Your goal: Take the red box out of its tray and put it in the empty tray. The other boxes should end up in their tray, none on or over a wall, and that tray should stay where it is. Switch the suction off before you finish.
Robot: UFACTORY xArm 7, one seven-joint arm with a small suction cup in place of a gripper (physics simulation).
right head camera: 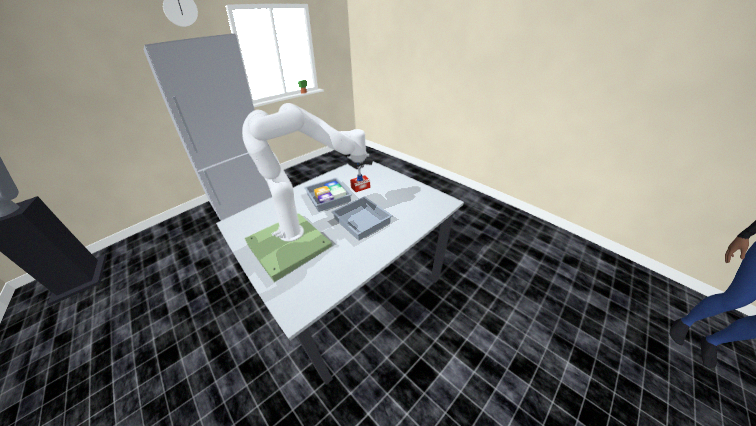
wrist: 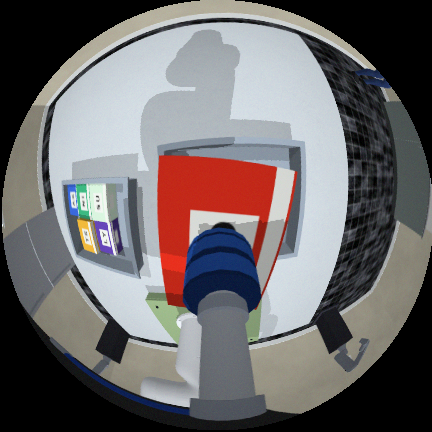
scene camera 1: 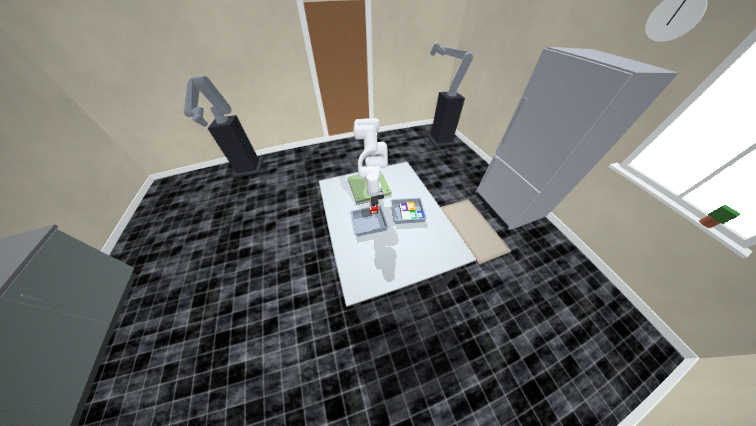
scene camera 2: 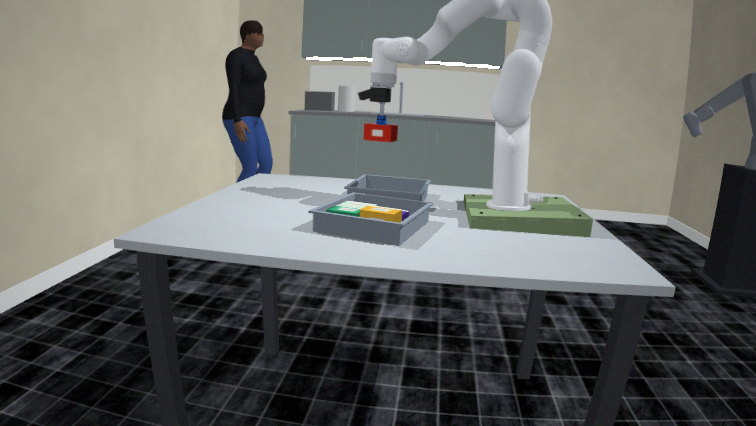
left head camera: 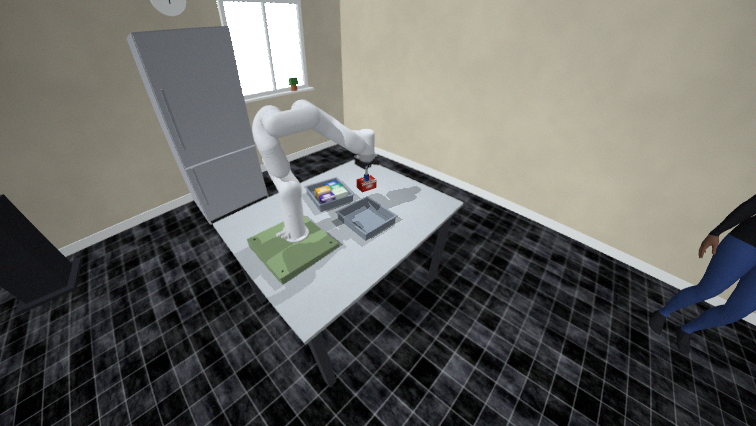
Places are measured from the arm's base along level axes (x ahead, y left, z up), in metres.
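Where they show: end effector, tool point: [right head camera: 360, 181] [wrist: 218, 245] [scene camera 1: 373, 205] [scene camera 2: 381, 127] [left head camera: 366, 181]; arm's base, origin of the base link: [right head camera: 291, 233] [wrist: 196, 322] [scene camera 2: 508, 206] [left head camera: 296, 233].
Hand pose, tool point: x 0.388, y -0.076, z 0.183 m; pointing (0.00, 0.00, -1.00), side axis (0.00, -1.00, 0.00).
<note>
Things, the pixels of their top centre, and the offset from my tool point. Level surfaces: height alone.
- red box, middle of its top: [wrist: 219, 256] [scene camera 2: 381, 124] [left head camera: 366, 179] [right head camera: 360, 179] [scene camera 1: 373, 204] dx +0.000, dy +0.000, dz +0.010 m
- empty grey tray, middle of its top: [wrist: 238, 207] [scene camera 2: 390, 183] [left head camera: 366, 213] [right head camera: 361, 213] [scene camera 1: 368, 218] dx -0.030, dy -0.035, dz -0.169 m
- pale table, its level: dz -0.219 m
My suction cup [left head camera: 366, 177] [right head camera: 359, 178] [scene camera 2: 381, 119] [wrist: 222, 255] is blue and shut on the red box [left head camera: 362, 186] [right head camera: 360, 184] [scene camera 1: 373, 210] [scene camera 2: 390, 132] [wrist: 200, 180]. The box hangs roughly level, high above the table. In the wrist view it covers much of the empty grey tray [left head camera: 367, 233] [scene camera 2: 423, 183] [wrist: 300, 200]. The other grey tray [left head camera: 338, 203] [scene camera 2: 354, 230] [wrist: 135, 225] holds blue [wrist: 73, 192], green [wrist: 82, 192], pale green [wrist: 111, 200], orange [wrist: 82, 227] and purple [wrist: 106, 225] boxes, inside its walls. The red box hides part of the empty tray's floor.
The trays stand side by side on the pale table [left head camera: 423, 211] [scene camera 2: 222, 227], with a gap between them. The arm stands on a green base plate [left head camera: 317, 254] [scene camera 2: 529, 224] near one table edge. A person [scene camera 2: 244, 95] stands beyond the table.
</note>
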